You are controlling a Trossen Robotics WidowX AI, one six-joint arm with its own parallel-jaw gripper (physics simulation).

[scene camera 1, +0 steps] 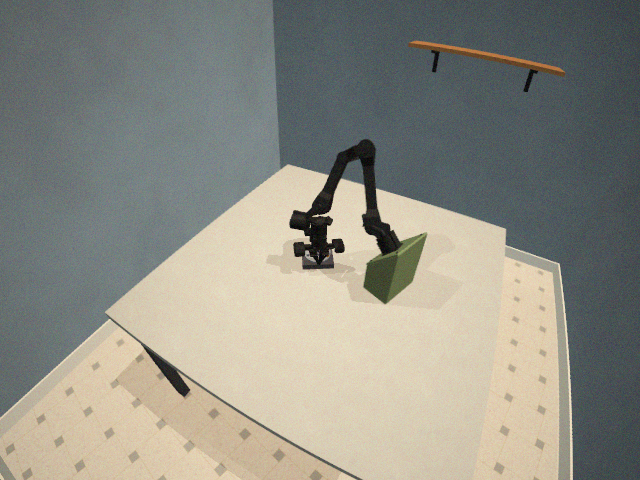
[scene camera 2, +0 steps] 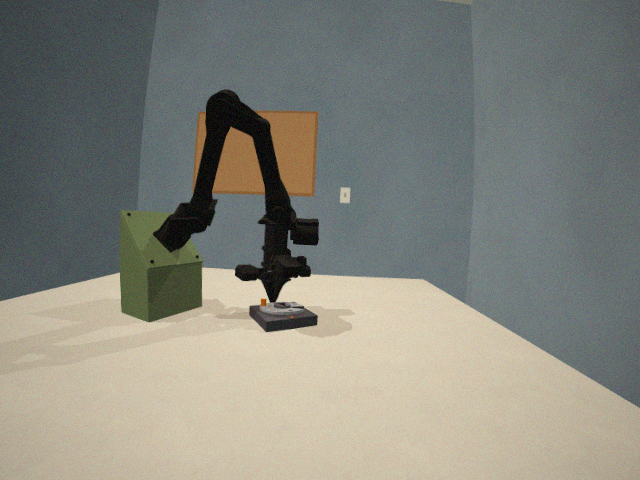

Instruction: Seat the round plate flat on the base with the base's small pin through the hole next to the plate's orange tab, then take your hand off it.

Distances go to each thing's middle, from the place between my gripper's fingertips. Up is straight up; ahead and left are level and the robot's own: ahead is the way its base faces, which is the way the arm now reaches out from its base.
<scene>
I see the dark square base point(scene camera 2: 268, 322) 60 mm to the right of my hand, 20 mm ahead of it and 10 mm below it.
</scene>
